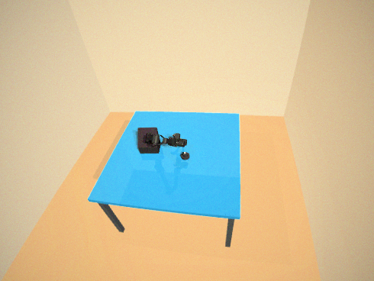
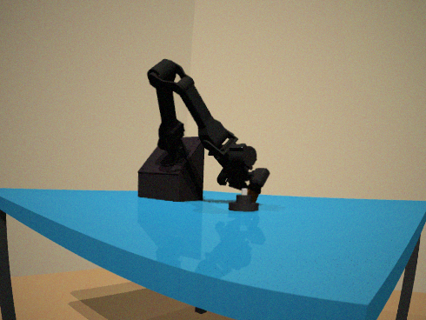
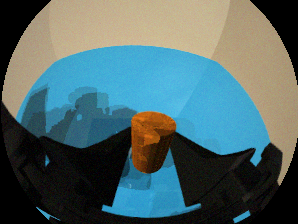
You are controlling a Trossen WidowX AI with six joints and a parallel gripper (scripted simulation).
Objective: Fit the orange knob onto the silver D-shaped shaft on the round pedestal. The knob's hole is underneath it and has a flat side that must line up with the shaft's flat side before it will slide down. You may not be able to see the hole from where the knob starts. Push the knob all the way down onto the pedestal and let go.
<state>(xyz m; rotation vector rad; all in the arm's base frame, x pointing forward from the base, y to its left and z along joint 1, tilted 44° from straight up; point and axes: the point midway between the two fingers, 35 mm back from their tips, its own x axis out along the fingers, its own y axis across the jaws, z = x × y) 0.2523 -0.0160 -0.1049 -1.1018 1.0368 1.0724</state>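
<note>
Now: gripper tip 10 mm to the left of the orange knob and 10 mm below it. Round my gripper tip: round pedestal 180 mm to the right, 70 mm ahead, 10 mm below.
</note>
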